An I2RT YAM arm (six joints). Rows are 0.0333 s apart.
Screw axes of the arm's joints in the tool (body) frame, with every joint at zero. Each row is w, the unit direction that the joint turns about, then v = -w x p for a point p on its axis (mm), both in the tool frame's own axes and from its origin. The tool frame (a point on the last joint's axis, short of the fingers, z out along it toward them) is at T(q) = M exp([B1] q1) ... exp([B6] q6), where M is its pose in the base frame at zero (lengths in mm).
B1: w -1 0 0 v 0.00 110.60 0.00
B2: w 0 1 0 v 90.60 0.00 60.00
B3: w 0 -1 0 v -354.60 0.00 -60.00
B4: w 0 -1 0 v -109.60 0.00 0.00
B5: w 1 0 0 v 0.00 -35.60 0.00
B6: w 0 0 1 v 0.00 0.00 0.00
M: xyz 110.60 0.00 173.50 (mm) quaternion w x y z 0.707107 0 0.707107 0
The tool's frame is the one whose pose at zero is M.
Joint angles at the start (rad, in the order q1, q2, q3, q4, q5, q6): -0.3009 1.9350 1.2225 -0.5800 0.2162 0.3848
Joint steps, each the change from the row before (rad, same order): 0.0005 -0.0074 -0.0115 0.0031 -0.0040 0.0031; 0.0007 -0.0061 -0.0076 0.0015 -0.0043 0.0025; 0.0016 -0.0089 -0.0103 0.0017 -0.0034 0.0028; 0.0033 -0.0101 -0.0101 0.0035 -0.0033 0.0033; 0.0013 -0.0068 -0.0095 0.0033 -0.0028 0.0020; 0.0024 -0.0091 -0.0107 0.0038 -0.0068 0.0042
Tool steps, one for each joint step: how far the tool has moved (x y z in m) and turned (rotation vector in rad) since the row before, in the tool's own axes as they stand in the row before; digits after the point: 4 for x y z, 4 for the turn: 0.0023 -0.0007 -0.0004 -0.0035 0.0024 0.0024; 0.0015 -0.0003 -0.0007 -0.0042 0.0016 0.0018; 0.0021 -0.0004 -0.0012 -0.0038 0.0009 0.0014; 0.0020 0.0002 -0.0017 -0.0055 -0.0021 0.0009; 0.0019 -0.0003 -0.0006 -0.0032 0.0005 0.0009; 0.0022 0.0000 -0.0012 -0.0079 0.0005 0.0024
